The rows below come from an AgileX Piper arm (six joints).
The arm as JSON. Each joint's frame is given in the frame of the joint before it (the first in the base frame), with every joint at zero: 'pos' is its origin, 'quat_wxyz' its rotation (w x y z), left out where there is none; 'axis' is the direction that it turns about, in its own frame. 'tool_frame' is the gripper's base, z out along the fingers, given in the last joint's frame.
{
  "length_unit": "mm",
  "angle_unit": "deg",
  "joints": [
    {
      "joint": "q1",
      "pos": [
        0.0,
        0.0,
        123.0
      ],
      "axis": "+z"
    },
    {
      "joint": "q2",
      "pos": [
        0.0,
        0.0,
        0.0
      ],
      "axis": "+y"
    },
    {
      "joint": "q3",
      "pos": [
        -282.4,
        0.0,
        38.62
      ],
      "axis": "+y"
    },
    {
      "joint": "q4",
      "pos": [
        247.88,
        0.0,
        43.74
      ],
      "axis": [
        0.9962,
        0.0,
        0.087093
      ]
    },
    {
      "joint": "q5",
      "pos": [
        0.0,
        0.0,
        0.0
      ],
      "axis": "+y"
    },
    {
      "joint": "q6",
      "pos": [
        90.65,
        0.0,
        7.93
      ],
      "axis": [
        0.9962,
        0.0,
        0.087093
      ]
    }
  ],
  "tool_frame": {
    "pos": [
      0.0,
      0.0,
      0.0
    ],
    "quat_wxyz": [
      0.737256,
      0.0,
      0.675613,
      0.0
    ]
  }
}
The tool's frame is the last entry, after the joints.
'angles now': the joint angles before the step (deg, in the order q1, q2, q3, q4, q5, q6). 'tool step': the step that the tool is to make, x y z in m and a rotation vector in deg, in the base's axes. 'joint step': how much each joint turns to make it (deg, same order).
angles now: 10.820 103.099 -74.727 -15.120 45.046 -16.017
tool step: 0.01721 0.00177 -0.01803 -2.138 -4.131 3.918
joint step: 0.001 3.529 -0.001 -4.164 -7.547 -0.148
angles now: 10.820 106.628 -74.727 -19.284 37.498 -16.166
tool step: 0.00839 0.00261 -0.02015 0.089 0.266 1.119
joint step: 0.000 3.209 0.001 -0.415 -3.145 0.002
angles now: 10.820 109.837 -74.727 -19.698 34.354 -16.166
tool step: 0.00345 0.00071 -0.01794 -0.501 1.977 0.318
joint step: 0.000 2.615 -0.001 -0.269 -0.615 0.001
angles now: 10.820 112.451 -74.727 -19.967 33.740 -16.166
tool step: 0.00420 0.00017 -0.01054 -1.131 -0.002 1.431
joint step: -0.001 1.742 -0.119 -1.655 -1.526 -0.074
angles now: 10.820 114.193 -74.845 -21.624 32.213 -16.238
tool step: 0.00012 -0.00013 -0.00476 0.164 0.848 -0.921
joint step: 0.000 0.677 -0.065 0.055 0.389 0.867
